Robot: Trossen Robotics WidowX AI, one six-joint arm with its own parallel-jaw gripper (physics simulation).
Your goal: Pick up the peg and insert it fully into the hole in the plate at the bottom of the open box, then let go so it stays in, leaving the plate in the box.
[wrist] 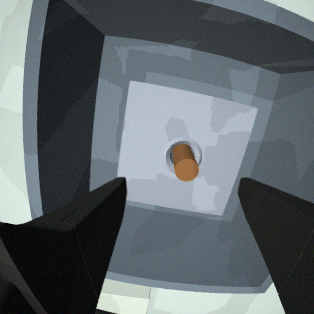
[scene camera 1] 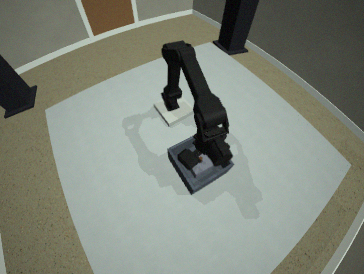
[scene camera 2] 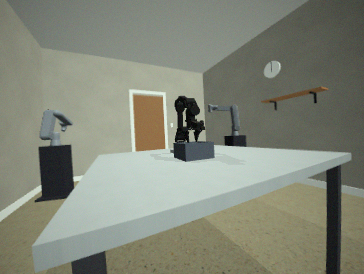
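Seen in the pictures: gripper, fingertip midpoint: [wrist: 183,185] [scene camera 1: 200,155] [scene camera 2: 192,142]; arm's base, origin of the base link: [scene camera 1: 171,105].
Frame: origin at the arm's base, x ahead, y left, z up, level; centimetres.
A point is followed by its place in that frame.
An orange-brown peg [wrist: 185,165] @(x 34.0, y -1.2, z 5.8 cm) [scene camera 1: 200,159] @(x 34.2, y -1.7, z 5.7 cm) stands in the ringed hole of the plate, its upper part sticking out and its top leaning slightly toward the gripper side in the wrist view. How deep it sits cannot be told. The pale square plate [wrist: 150,115] @(x 35.7, y 1.6, z 2.9 cm) lies on the floor of the open blue-grey box [wrist: 31,120] @(x 34.2, y 7.6, z 6.9 cm) [scene camera 1: 181,172] @(x 36.2, y -10.7, z 6.1 cm) [scene camera 2: 200,151] @(x 43.1, y -0.3, z 1.9 cm). My gripper [wrist: 183,185] @(x 33.3, y -1.3, z 6.9 cm) is open, with a fingertip to the left and right of the peg in the wrist view, both apart from it. The gripper is above the plate; its exact height is unclear.
The box walls rise around the plate. The arm's pale base plate [scene camera 1: 171,119] @(x 8.3, y -3.5, z -0.1 cm) stands on the table [scene camera 1: 120,200] @(x 35.3, y -37.4, z -2.9 cm) [scene camera 2: 150,185] @(x 75.4, y -30.9, z -2.9 cm) behind the box. Two other grey arms [scene camera 2: 48,127] [scene camera 2: 235,120] stand on dark pedestals beyond the table.
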